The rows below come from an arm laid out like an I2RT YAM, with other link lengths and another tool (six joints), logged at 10 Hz.
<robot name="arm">
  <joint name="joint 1" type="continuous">
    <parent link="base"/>
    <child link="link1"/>
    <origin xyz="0 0 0.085" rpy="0 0 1.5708"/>
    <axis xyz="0 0 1"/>
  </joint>
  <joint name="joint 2" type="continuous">
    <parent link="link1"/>
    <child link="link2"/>
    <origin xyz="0.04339 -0.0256 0.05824" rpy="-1.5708 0 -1.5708"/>
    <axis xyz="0 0 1"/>
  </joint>
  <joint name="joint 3" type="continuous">
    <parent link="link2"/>
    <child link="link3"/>
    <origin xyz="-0.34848 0 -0.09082" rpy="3.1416 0 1.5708"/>
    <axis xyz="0 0 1"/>
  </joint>
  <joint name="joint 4" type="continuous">
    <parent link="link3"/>
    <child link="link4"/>
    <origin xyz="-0.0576 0.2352 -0.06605" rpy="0 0 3.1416"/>
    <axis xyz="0 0 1"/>
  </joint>
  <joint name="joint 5" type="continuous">
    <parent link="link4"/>
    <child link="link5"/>
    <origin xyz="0.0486 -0.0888 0.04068" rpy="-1.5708 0 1.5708"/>
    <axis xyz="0 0 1"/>
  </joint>
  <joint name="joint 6" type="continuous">
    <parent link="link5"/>
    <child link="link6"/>
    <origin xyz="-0.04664 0 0.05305" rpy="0 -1.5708 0"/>
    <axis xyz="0 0 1"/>
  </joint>
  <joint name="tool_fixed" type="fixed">
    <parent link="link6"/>
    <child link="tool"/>
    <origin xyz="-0.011 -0.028 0.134" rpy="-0.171 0 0.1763"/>
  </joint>
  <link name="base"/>
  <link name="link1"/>
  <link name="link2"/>
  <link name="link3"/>
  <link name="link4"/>
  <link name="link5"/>
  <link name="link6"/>
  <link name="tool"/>
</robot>
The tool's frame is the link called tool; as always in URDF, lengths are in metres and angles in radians. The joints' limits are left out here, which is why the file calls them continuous.
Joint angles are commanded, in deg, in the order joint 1, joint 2, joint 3, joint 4, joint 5, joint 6. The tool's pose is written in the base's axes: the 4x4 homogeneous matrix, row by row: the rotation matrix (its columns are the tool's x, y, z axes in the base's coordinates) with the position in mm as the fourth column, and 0 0 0 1 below. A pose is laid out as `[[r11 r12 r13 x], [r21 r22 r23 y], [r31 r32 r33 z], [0 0 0 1]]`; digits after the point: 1 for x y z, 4 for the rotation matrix.
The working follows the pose.
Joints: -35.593, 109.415, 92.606, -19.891, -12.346, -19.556
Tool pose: [[-0.5499 0.2089 0.8087 491.9], [0.1962 0.9734 -0.1181 -359.0], [-0.8119 0.0938 -0.5762 309.9], [0 0 0 1]]
Where each joint sits with the arm in this pose, in the base's axes (m; each line is computed from the numbers above, not from the rounded line before):
joint 1: 0.0000 0.0000 0.0850
joint 2: 0.0461 0.0204 0.1432
joint 3: 0.0874 -0.1209 0.4719
joint 4: 0.3225 -0.2079 0.4590
joint 5: 0.3803 -0.2993 0.4449
joint 6: 0.3900 -0.2940 0.3752
the tool: 0.4919 -0.3590 0.3099

